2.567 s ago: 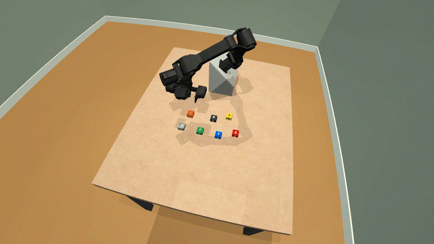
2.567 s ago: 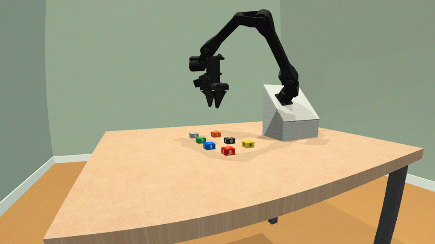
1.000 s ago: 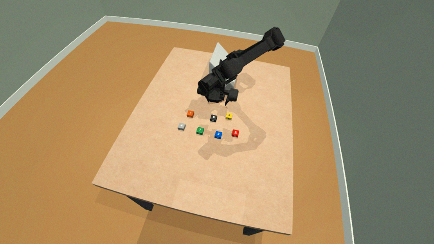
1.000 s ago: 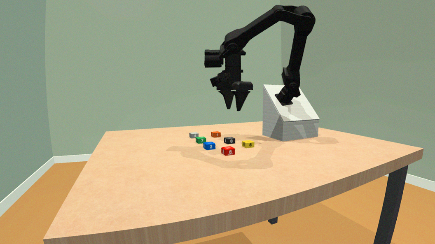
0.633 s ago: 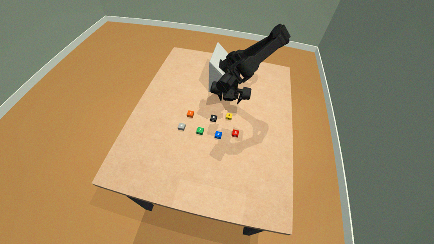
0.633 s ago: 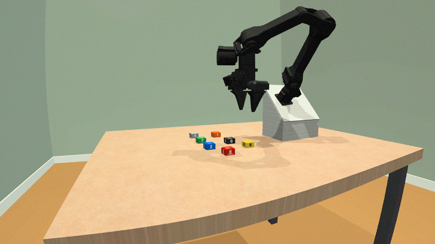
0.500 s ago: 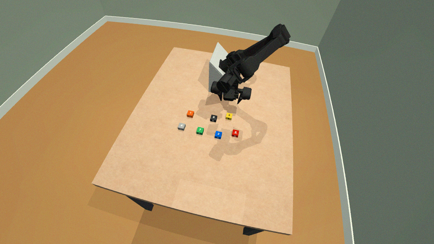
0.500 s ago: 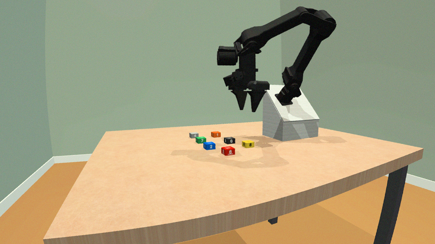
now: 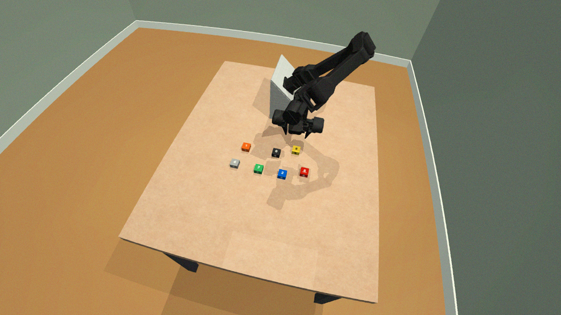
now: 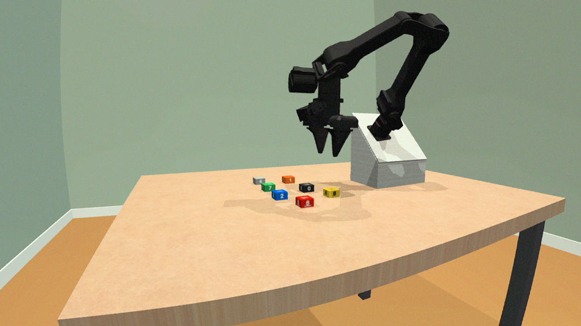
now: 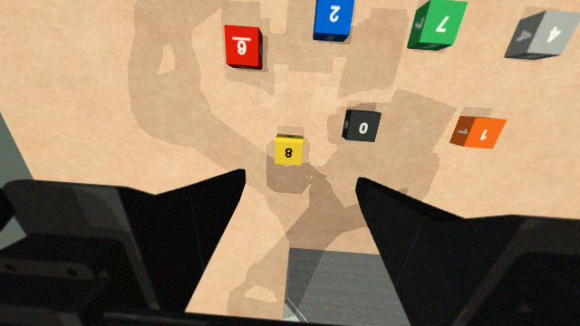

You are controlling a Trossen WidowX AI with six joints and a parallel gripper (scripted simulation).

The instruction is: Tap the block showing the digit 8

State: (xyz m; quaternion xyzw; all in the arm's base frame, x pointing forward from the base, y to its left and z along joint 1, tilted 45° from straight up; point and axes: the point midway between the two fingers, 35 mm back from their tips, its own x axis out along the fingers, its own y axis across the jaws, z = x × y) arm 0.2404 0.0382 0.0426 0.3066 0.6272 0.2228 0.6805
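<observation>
Now: gripper tip 100 mm above the yellow block, 10 mm to the right of it and 10 mm past it. The rest, counted from my gripper tip: black 0 block (100 mm below, 70 mm to the right, 20 mm ahead); then red block (100 mm below, 100 mm ahead, 50 mm to the left); then blue 2 block (120 mm ahead, 100 mm below, 30 mm to the right).
</observation>
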